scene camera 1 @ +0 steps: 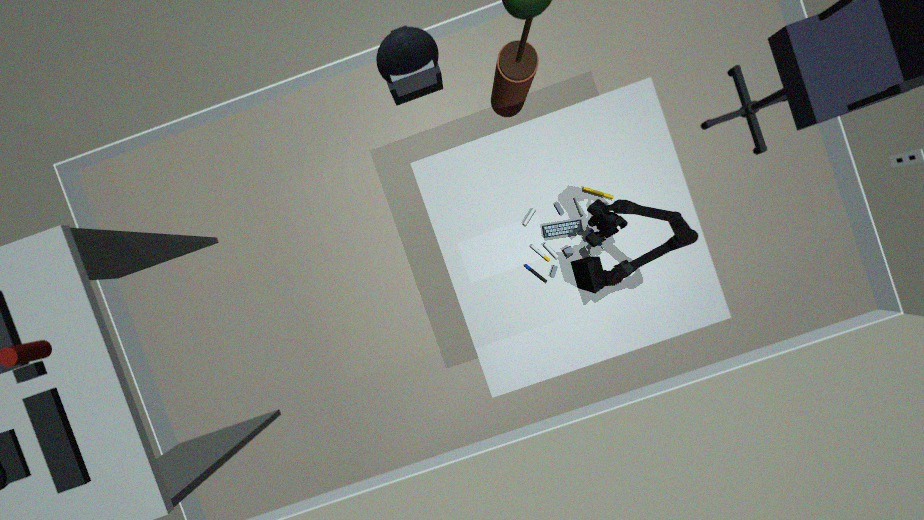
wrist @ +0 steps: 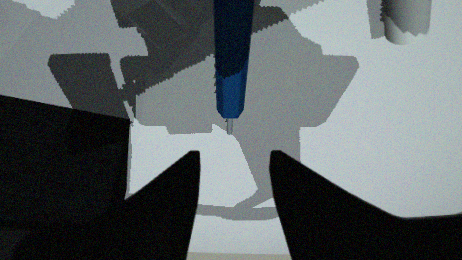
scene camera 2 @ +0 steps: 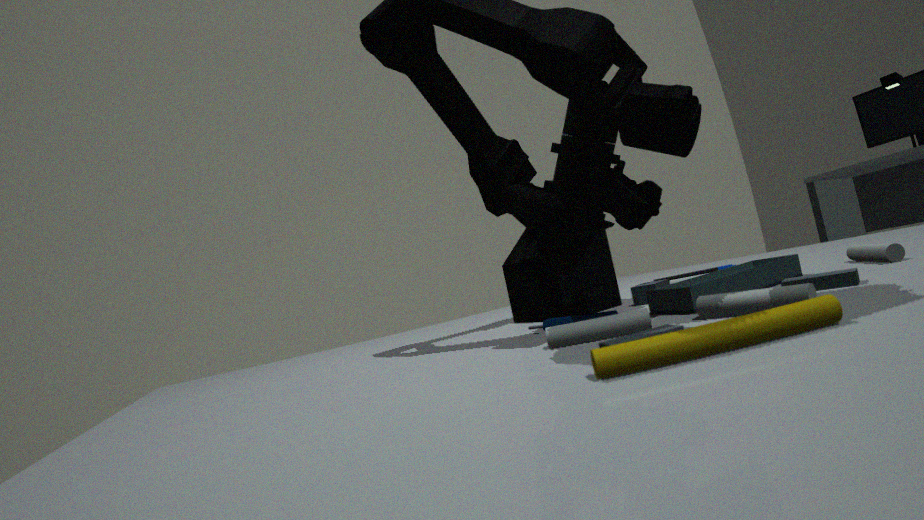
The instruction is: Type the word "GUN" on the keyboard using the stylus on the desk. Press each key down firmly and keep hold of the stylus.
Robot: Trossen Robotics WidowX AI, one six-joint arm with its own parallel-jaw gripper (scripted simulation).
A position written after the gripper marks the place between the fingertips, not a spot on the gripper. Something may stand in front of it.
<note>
In view: the gripper [scene camera 2: 558, 276], a yellow cylinder [scene camera 2: 681, 345] and a grey block [scene camera 2: 840, 278].
The gripper shows as well in the wrist view [wrist: 235, 159]. The wrist view misses the yellow cylinder: it is out of frame. The wrist view does not show the grey block: it is out of frame.
</note>
